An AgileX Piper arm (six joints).
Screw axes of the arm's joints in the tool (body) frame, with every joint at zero. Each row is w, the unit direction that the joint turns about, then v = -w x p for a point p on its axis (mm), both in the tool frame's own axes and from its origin. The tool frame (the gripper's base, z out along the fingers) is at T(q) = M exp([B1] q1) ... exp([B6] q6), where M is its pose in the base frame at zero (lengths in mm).
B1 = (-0.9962, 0, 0.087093, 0.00, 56.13, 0.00)
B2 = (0, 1, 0, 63.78, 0.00, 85.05)
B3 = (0, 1, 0, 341.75, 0.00, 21.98)
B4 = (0, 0, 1, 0.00, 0.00, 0.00)
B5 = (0, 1, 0, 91.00, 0.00, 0.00)
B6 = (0, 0, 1, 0.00, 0.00, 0.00)
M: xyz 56.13 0.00 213.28 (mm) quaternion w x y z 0.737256 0 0.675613 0
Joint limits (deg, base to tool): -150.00..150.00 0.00..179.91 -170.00..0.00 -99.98..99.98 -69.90..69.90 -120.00..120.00
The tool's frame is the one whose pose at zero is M.
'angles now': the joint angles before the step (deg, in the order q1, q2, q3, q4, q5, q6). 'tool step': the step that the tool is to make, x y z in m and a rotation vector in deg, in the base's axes. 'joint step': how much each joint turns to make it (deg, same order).
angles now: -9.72, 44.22, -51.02, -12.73, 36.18, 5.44
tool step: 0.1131, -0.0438, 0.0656, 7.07, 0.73, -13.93
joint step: -2.79, 28.76, -32.09, -8.11, 8.82, 15.90
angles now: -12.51, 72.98, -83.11, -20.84, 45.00, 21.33
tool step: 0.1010, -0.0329, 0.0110, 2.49, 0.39, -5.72
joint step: -0.84, 23.65, -28.22, -1.83, 7.10, 3.92
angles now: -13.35, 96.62, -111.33, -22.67, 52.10, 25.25
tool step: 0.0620, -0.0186, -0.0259, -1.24, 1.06, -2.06
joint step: 0.00, 14.43, -14.61, -2.78, 1.43, 1.18
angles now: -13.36, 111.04, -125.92, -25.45, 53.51, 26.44
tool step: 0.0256, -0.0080, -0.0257, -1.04, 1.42, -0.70
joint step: 0.01, 5.52, -2.89, -2.17, -1.23, 1.11
